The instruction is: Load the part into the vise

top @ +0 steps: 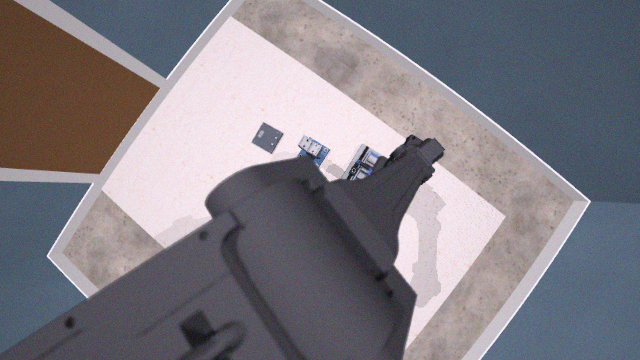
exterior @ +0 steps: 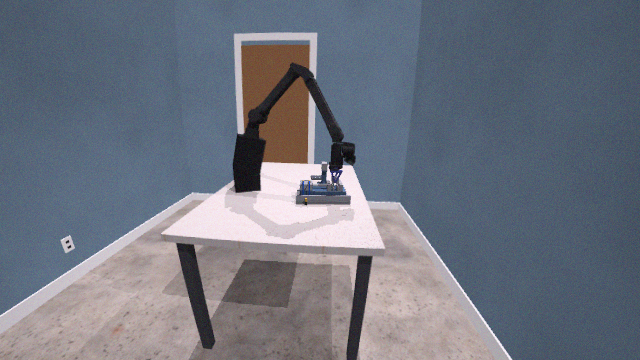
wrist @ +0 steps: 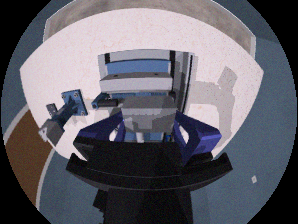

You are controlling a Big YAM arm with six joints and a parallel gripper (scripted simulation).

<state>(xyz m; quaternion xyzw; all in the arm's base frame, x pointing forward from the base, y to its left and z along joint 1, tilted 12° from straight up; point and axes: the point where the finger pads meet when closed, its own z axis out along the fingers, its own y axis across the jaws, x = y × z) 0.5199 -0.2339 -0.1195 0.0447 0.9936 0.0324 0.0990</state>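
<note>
Now: hand 10 mm above the part. Round my hand: dark square plate: 430 mm to the left, 110 mm below, 40 mm behind.
</note>
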